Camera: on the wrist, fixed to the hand. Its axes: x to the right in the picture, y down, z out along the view.
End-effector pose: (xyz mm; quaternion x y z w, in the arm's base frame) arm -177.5 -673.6 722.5 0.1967 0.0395 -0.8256 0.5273
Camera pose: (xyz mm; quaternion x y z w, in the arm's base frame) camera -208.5 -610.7 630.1 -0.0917 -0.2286 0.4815 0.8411
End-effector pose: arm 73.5 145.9 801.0 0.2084 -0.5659 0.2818 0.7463
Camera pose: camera 184.5 151.6 767.8 0.5511 0.3299 -0.6909 0.3318
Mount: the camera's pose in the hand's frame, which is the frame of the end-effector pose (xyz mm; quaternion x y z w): -8.6 -68.3 -93.3 -0.0441 -0.1347 0.9897 0.0189
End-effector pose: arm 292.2 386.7 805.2 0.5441 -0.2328 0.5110 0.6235
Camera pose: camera 325.0 476.7 739.9 0.1788 0.6494 -0.5432 0.5013
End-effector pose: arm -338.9 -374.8 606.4 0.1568 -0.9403 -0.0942 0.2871
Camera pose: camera -262.6 -443.7 660.0 0.9530 0.2075 -0.2198 0.0211
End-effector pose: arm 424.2 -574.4 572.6 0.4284 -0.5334 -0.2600 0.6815
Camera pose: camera 517.3 -572.8 503.5 -0.5849 -0.5144 0.5883 0.2172
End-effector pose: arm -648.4 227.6 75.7 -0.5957 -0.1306 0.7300 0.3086
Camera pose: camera -538.7 258.8 96.7 0.0558 -0.5133 -0.3937 0.7605
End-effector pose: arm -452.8 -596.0 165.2 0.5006 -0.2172 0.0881 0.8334
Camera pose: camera -410.0 -547.0 69.2 0.2304 0.6157 -0.7495 0.0786
